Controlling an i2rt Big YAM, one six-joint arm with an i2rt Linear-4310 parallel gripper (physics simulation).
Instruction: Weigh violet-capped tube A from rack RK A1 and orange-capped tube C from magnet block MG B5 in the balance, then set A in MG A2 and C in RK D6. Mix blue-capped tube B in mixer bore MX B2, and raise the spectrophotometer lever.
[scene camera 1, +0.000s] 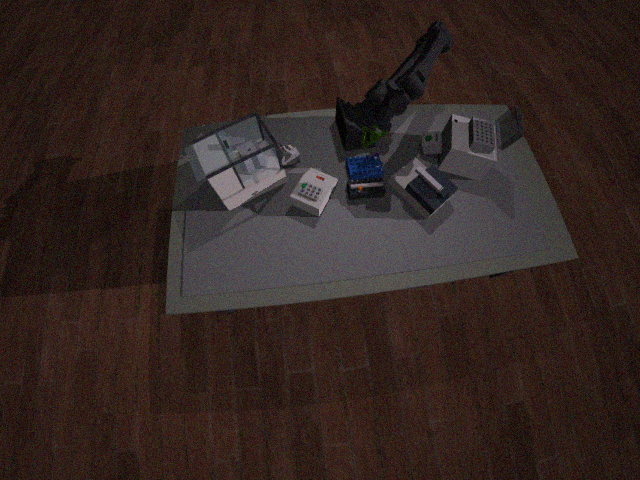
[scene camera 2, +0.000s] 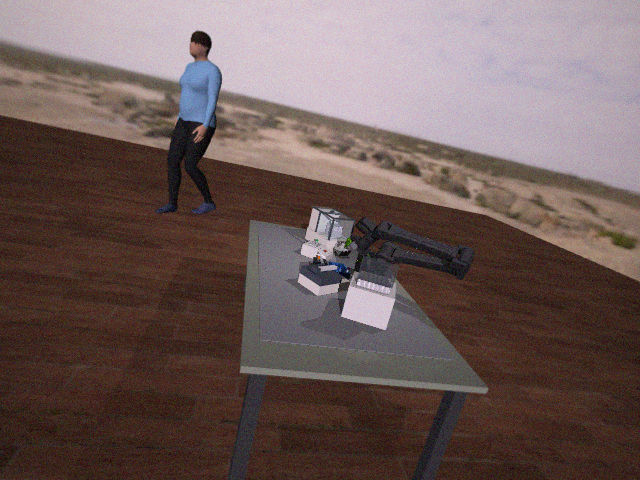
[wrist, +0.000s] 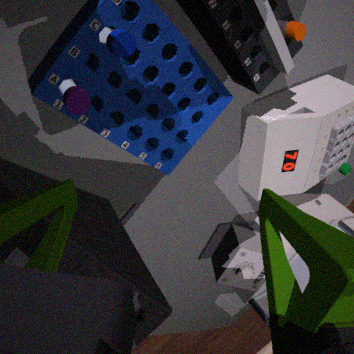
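Where they show: gripper, between the fingertips: (scene camera 1: 367, 145) (scene camera 2: 349, 255) (wrist: 165, 194); arm's base, origin of its link: (scene camera 1: 355, 118).
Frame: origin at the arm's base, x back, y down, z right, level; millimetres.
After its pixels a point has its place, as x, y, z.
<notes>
My gripper (wrist: 165, 194) @[-167, -36, -27] (scene camera 1: 373, 135) @[-167, -36, -27] is open and empty, above the table beside the blue rack (wrist: 165, 107) @[-204, 37, -10] (scene camera 1: 364, 167) @[-212, 39, -25]. In the wrist view the violet-capped tube (wrist: 76, 100) @[-167, 13, -72] stands in the rack's A1, and the blue-capped tube (wrist: 122, 43) @[-204, 13, -77] in its C row at column 1. The orange-capped tube (wrist: 295, 31) @[-312, 11, -3] (scene camera 1: 360, 189) @[-323, 14, -1] stands in the black magnet block (wrist: 235, 42) @[-273, 31, -16], in the row beyond its pale bar; its column label is hidden. The glass-walled balance (scene camera 1: 224, 194) @[-366, -29, 459] (scene camera 2: 321, 238) @[-293, 4, 321] stands at the far left in scene camera 1. I cannot tell the spectrophotometer lever's position.
A white device (wrist: 280, 135) @[-278, 25, 102] (scene camera 1: 320, 180) @[-290, 11, 139] with a red 70 display and a grid of bores stands between balance and rack. A small device (wrist: 245, 267) @[-155, 1, 242] (scene camera 1: 289, 155) @[-189, 0, 252] is beside the balance. Right of the rack are a dark-topped box (scene camera 1: 426, 193) @[-347, -13, -226] and a white box (scene camera 1: 467, 162) @[-209, -20, -412] with a raised lid.
</notes>
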